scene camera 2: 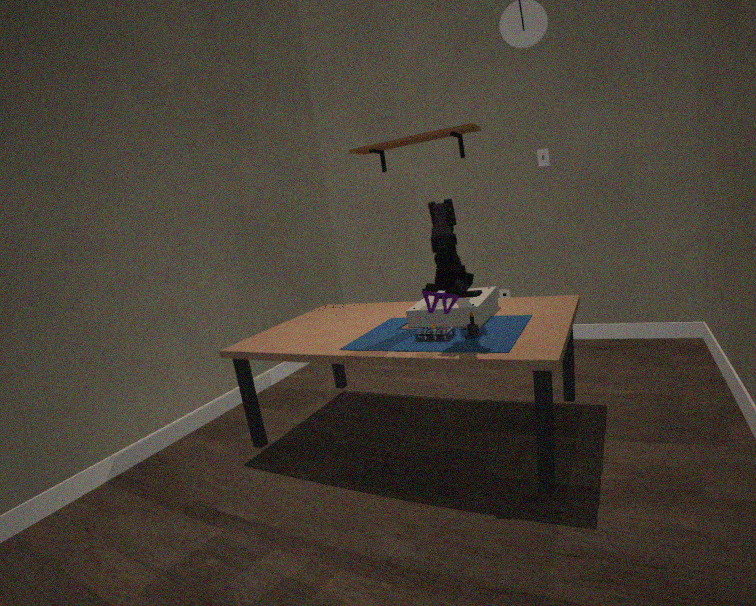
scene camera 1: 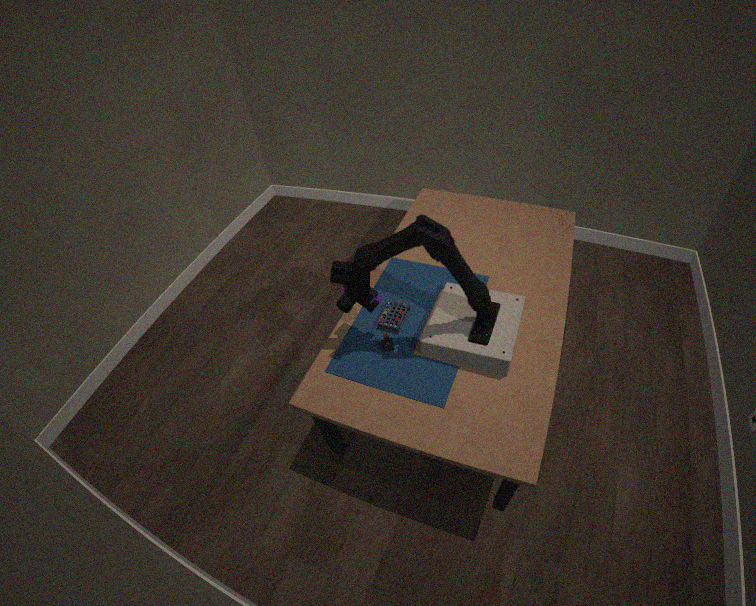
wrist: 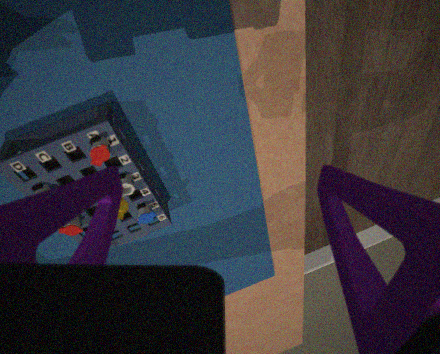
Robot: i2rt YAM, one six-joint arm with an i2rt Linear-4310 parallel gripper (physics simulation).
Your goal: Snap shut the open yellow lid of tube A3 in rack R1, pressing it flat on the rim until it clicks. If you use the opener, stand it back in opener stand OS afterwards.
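Where they show: gripper, fingertip midpoint: (scene camera 2: 438,313) (scene camera 1: 360,304) (wrist: 219,176); arm's base, origin of the base link: (scene camera 1: 484,322).
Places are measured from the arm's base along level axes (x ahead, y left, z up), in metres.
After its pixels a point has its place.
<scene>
Rack R1 (scene camera 1: 388,327) {x 0.353, y 0.072, z -0.078 m} (scene camera 2: 434,338) {x 0.366, y 0.023, z -0.079 m} (wrist: 60,122) {x 0.352, y 0.085, z -0.080 m} stands on the blue mat, at the left in the wrist view. Near its label 3, the pale ring of an open tube rim (wrist: 128,189) {x 0.379, y 0.028, z -0.045 m} shows, taken as tube A3. The yellow lid (wrist: 123,210) {x 0.372, y 0.024, z -0.028 m} stands open beside it, partly hidden by my left finger. My gripper (scene camera 1: 359,306) {x 0.445, y 0.086, z 0.037 m} (scene camera 2: 439,311) {x 0.445, y 0.086, z 0.037 m} (wrist: 219,176) {x 0.445, y 0.086, z 0.037 m} is open and empty, above the table's edge beside the rack. In the wrist view the left finger overlaps the rack and the right finger is over the floor. The opener stand (scene camera 1: 386,343) {x 0.317, y 0.165, z -0.047 m} (scene camera 2: 472,327) {x 0.337, y 0.166, z -0.046 m} has an orange-tipped piece upright in it.
Red lids (wrist: 100,155) {x 0.377, y 0.071, z -0.040 m} (wrist: 70,230) {x 0.321, y 0.012, z -0.040 m} and a blue lid (wrist: 146,216) {x 0.382, y -0.004, z -0.040 m} show on other tubes in the rack. The blue mat (scene camera 1: 410,385) {x 0.179, y 0.282, z -0.081 m} (scene camera 2: 372,340) {x 0.393, y -0.231, z -0.082 m} (wrist: 210,100) {x 0.468, y 0.060, z -0.081 m} lies on the wooden table (scene camera 1: 504,435) {x -0.170, y 0.356, z -0.084 m} (scene camera 2: 283,340) {x 0.409, y -0.688, z -0.085 m} (wrist: 280,200) {x 0.527, y -0.111, z -0.084 m}. The white base block (scene camera 1: 463,359) {x 0.035, y 0.143, z -0.048 m} (scene camera 2: 435,317) {x 0.196, y -0.038, z -0.045 m} stands behind the mat.
</scene>
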